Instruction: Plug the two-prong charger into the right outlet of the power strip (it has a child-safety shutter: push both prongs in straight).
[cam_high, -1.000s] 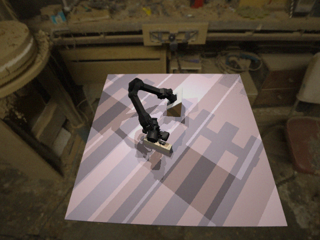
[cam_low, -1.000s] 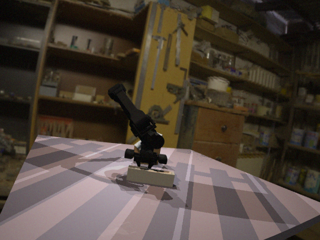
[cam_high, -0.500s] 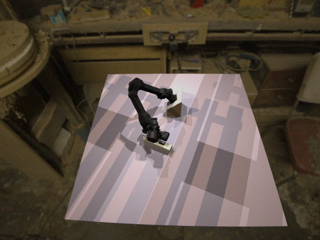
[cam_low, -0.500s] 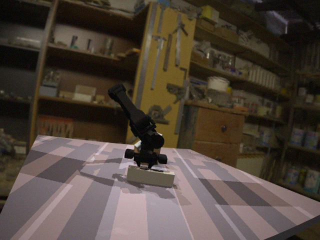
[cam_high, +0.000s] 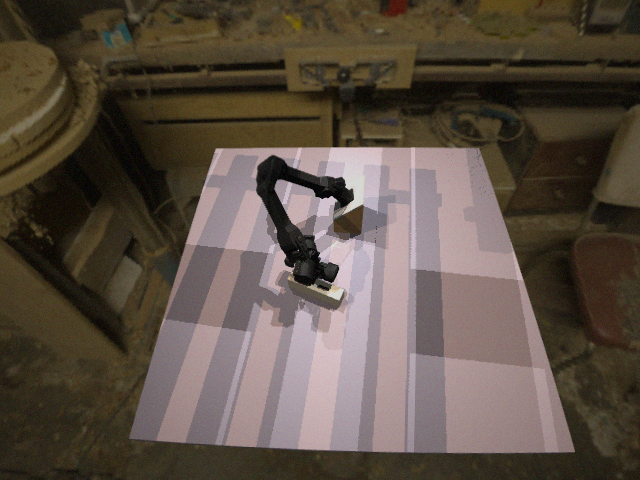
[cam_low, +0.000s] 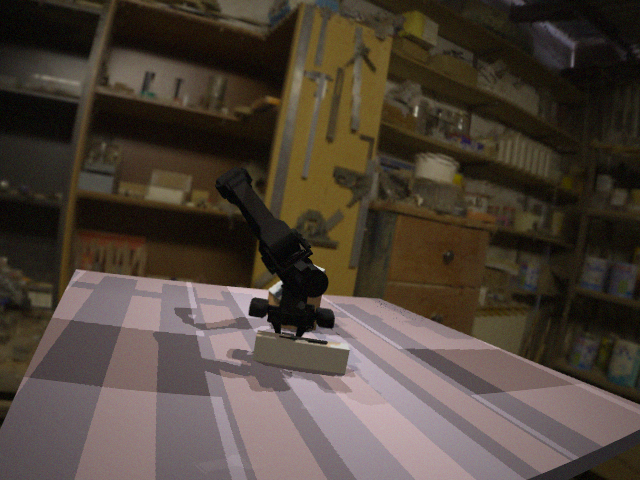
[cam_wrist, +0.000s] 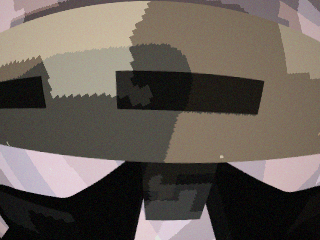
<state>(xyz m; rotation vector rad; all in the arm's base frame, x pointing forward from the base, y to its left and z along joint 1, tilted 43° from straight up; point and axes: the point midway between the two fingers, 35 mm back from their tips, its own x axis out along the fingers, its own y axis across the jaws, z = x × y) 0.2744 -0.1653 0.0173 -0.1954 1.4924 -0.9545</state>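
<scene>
My gripper tip is 20 mm short of the black two-prong charger, 10 mm to the left of it and 10 mm below it.
</scene>
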